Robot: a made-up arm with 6 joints.
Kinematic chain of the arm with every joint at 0, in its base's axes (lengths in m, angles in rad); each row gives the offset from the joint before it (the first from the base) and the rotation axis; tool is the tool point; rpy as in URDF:
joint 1: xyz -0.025 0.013 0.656 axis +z
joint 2: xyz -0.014 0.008 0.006 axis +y
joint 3: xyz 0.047 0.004 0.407 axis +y
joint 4: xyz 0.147 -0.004 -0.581 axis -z
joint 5: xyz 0 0.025 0.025 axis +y
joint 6: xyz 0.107 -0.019 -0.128 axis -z
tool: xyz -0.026 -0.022 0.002 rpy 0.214 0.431 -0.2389
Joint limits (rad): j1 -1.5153..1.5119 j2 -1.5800..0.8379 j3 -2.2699..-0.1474 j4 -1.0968..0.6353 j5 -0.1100..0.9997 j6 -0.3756..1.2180
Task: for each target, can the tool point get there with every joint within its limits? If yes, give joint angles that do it. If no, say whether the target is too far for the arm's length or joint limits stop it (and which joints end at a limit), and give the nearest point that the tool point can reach.
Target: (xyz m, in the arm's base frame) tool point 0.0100 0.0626 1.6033
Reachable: yes | joints 0.7977 -0.7970 -1.6958 -0.0914 0.7663 0.6657
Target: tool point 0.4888 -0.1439 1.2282
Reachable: yes | joints -0.2359 -0.4861 -1.0687 0.3706 0.1896 -0.1728
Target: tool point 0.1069 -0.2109 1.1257
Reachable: yes | joints -1.1962 -1.2850 -0.4287 -0.5300 0.0347 0.4413
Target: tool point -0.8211 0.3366 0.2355
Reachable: no: joint limits stop it (at a limit: joint 1, joint 4, joint 5, joint 6) | nearest point -0.1077 0.2945 0.2355 | short by 0.715 m
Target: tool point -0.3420 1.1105 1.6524
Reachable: no: too far | nearest point -0.2609 0.8297 1.3959 | short by 0.389 m
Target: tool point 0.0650 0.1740 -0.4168
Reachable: no: joint limits stop it (at a limit: joint 2, joint 6) | nearest point 0.0946 0.2269 0.1709 | short by 0.591 m
